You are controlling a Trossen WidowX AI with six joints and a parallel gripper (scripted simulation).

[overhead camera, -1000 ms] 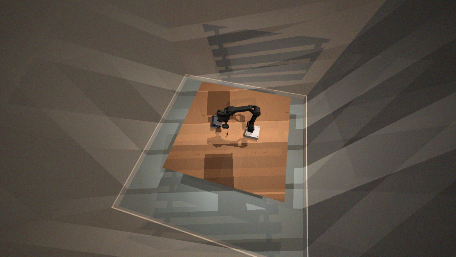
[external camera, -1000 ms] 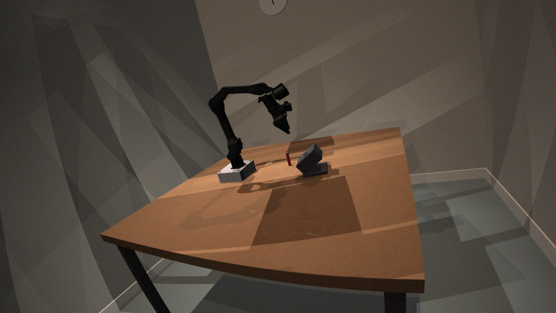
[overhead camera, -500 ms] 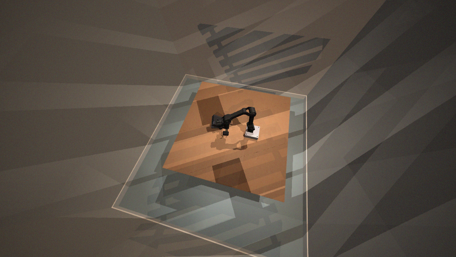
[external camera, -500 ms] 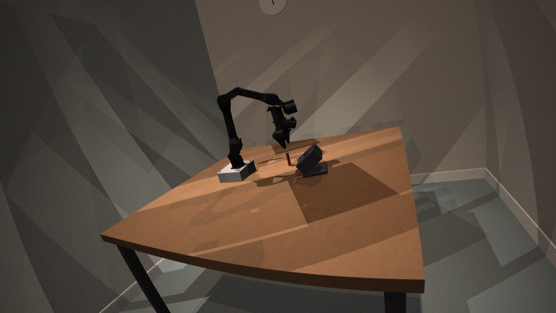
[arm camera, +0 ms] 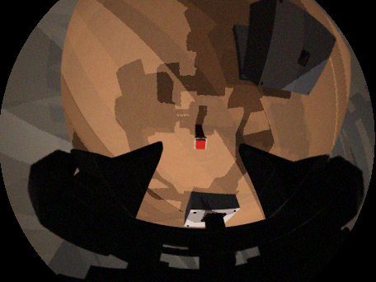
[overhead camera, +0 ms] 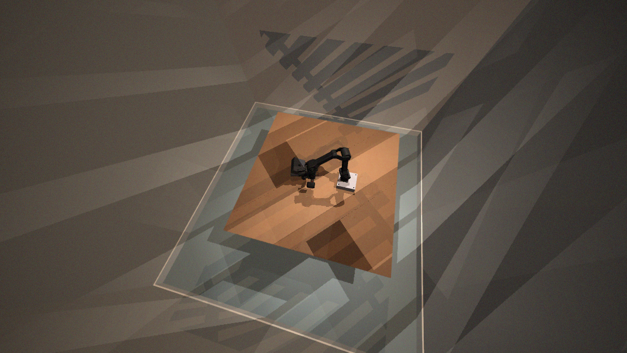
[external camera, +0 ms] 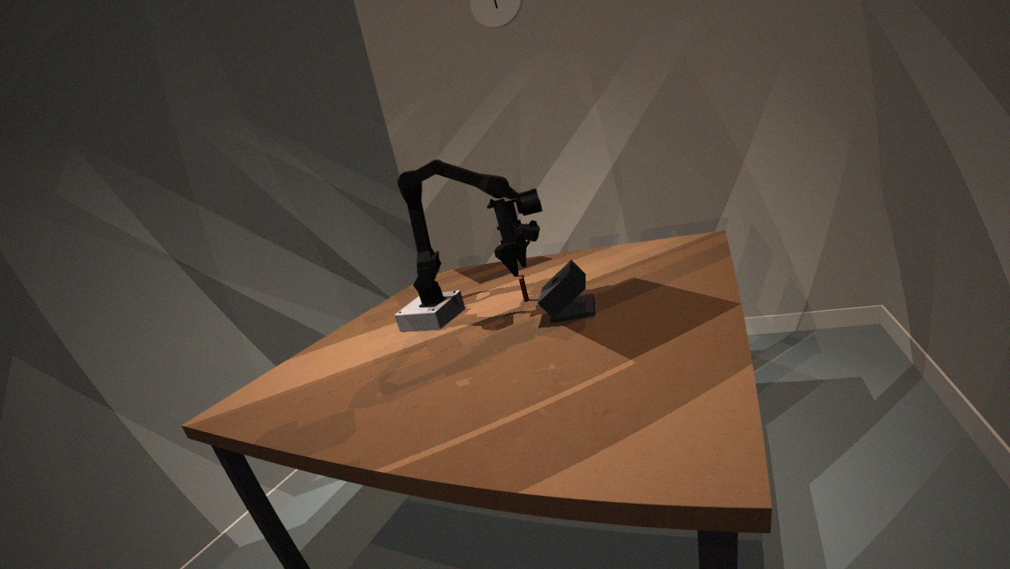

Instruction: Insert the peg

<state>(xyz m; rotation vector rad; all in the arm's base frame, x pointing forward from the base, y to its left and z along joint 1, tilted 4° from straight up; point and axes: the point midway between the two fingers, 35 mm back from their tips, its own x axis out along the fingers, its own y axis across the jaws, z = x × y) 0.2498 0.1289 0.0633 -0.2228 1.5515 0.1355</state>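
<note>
Right now the red peg is 30 mm below my gripper tip. Round my gripper tip: dark grey sloped panel 170 mm ahead, 100 mm to the right, 30 mm below.
</note>
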